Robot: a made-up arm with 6 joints. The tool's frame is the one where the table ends. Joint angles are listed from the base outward.
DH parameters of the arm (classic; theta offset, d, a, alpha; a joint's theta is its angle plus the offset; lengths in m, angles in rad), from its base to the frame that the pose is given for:
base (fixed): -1.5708 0.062 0 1.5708
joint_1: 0 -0.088 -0.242 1.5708
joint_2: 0 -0.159 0.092 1.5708
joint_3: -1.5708 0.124 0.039 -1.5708
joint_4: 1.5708 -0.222 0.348 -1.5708
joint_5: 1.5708 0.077 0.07 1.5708
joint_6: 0 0.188 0.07 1.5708
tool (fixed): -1.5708 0.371 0 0
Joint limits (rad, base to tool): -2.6..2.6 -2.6..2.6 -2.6..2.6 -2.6..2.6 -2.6..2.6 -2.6..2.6
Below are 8 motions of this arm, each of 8 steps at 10 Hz.
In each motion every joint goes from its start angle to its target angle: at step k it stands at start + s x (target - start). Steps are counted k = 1, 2, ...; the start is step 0. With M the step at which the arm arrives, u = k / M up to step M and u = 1 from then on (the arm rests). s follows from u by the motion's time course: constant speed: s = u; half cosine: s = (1 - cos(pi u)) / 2; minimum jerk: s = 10 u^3 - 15 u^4 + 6 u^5.
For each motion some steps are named. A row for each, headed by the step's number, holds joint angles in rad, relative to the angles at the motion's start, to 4 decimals.
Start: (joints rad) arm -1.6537 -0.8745 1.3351 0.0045 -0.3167 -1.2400
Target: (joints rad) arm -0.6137 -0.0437 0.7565 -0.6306 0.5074 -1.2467
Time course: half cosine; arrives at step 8
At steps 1, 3, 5, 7, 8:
1: 0.0396 0.0316 -0.0220 -0.0242 0.0314 -0.0003
3: 0.3210 0.2564 -0.1786 -0.1960 0.2544 -0.0021
5: 0.7190 0.5744 -0.4000 -0.4391 0.5697 -0.0046
7: 1.0004 0.7992 -0.5566 -0.6109 0.7927 -0.0064
8: 1.0400 0.8308 -0.5786 -0.6351 0.8241 -0.0067

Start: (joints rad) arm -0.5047 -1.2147 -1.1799 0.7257 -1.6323 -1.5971
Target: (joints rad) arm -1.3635 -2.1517 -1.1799 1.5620 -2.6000 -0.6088
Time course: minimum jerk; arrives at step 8
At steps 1, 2, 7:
1: -0.0138 -0.0150 0.0000 0.0134 -0.0155 0.0159
2: -0.0889 -0.0970 0.0000 0.0866 -0.1002 0.1023
7: -0.8450 -0.9220 0.0000 0.8229 -0.9522 0.9724

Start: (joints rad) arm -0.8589 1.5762 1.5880 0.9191 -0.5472 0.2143
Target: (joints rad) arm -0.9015 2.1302 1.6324 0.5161 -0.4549 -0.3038
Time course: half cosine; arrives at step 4
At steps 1, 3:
1: -0.0062 0.0811 0.0065 -0.0590 0.0135 -0.0759
3: -0.0364 0.4729 0.0379 -0.3440 0.0788 -0.4422

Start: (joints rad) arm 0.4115 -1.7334 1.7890 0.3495 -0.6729 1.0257
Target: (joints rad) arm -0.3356 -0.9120 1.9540 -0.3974 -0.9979 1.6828
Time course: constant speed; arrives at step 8
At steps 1, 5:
1: -0.0934 0.1027 0.0206 -0.0934 -0.0406 0.0821
5: -0.4669 0.5134 0.1031 -0.4668 -0.2031 0.4107

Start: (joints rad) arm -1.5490 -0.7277 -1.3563 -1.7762 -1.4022 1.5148
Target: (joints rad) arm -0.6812 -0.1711 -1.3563 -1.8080 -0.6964 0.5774
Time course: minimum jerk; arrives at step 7
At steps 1, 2, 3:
1: 0.0202 0.0129 0.0000 -0.0007 0.0164 -0.0218
2: 0.1256 0.0805 0.0000 -0.0046 0.1021 -0.1356
3: 0.3192 0.2048 0.0000 -0.0117 0.2597 -0.3449

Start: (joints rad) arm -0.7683 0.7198 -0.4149 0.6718 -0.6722 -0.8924
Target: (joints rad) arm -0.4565 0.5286 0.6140 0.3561 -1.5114 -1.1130
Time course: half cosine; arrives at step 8
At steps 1, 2, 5, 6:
1: 0.0119 -0.0073 0.0392 -0.0120 -0.0319 -0.0084
2: 0.0457 -0.0280 0.1507 -0.0462 -0.1229 -0.0323
5: 0.2156 -0.1322 0.7113 -0.2183 -0.5802 -0.1525
6: 0.2661 -0.1632 0.8782 -0.2695 -0.7163 -0.1883

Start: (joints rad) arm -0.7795 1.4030 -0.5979 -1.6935 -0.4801 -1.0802
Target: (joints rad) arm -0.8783 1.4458 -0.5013 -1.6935 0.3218 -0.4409
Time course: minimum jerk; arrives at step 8
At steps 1, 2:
1: -0.0016 0.0007 0.0016 0.0000 0.0129 0.0103
2: -0.0102 0.0044 0.0100 0.0000 0.0830 0.0662

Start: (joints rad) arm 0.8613 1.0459 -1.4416 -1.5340 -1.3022 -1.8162
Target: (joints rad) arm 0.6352 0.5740 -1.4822 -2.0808 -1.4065 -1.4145
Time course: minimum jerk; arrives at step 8
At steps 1, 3, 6, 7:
1: -0.0036 -0.0076 -0.0007 -0.0088 -0.0017 0.0064
3: -0.0622 -0.1299 -0.0112 -0.1505 -0.0287 0.1106
6: -0.2027 -0.4231 -0.0364 -0.4902 -0.0935 0.3601
7: -0.2225 -0.4643 -0.0399 -0.5380 -0.1026 0.3953

